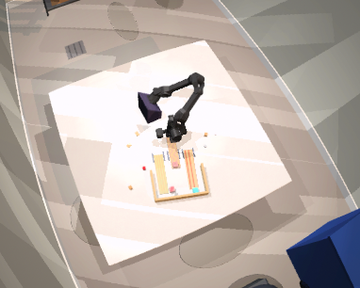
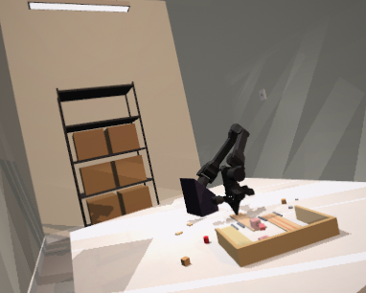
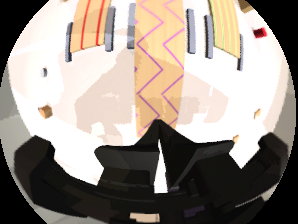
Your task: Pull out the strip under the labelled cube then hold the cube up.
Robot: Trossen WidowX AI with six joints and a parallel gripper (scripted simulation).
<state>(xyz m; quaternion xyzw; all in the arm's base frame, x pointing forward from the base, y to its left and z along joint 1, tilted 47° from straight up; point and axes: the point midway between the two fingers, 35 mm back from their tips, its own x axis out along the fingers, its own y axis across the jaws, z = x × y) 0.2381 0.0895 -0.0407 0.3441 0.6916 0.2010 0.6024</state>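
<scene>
The zigzag strip is 90 mm ahead of my gripper tip and 20 mm to the right of it. From my gripper tip the other things lie so: pink cube (330 mm ahead, 150 mm to the right, 60 mm above).
</scene>
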